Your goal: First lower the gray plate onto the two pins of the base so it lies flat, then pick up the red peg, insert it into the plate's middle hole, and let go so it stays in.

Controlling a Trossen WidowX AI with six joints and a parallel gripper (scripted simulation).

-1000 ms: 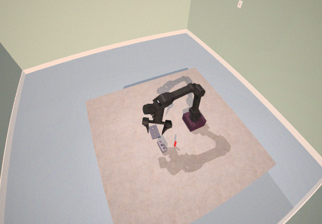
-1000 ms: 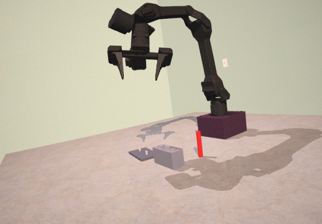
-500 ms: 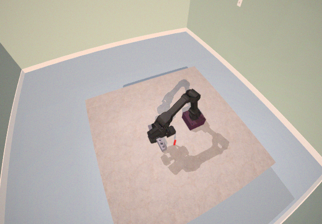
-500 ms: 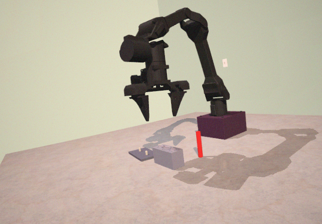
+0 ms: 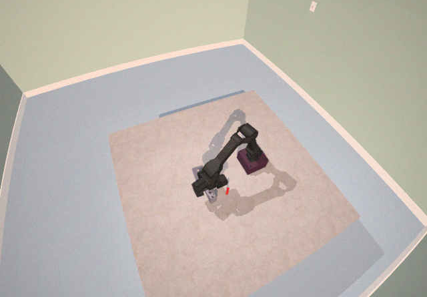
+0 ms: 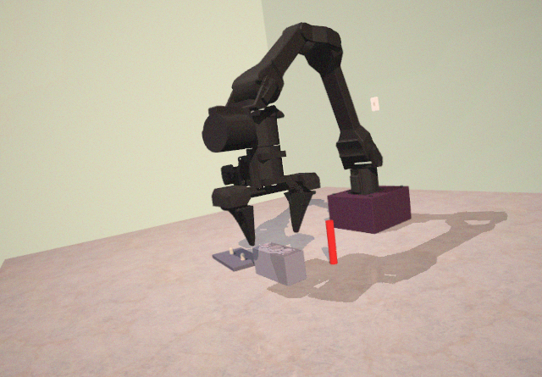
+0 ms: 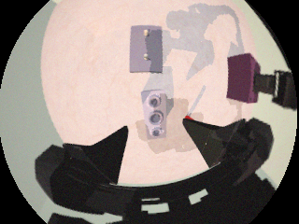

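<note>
Right now my gripper tip is 3 cm above the gray plate. The rest, counted from my gripper tip: red peg (10 cm behind, 3 cm below, 2 cm to the left); then gray base (15 cm to the right, 6 cm below, 1 cm ahead).
</note>
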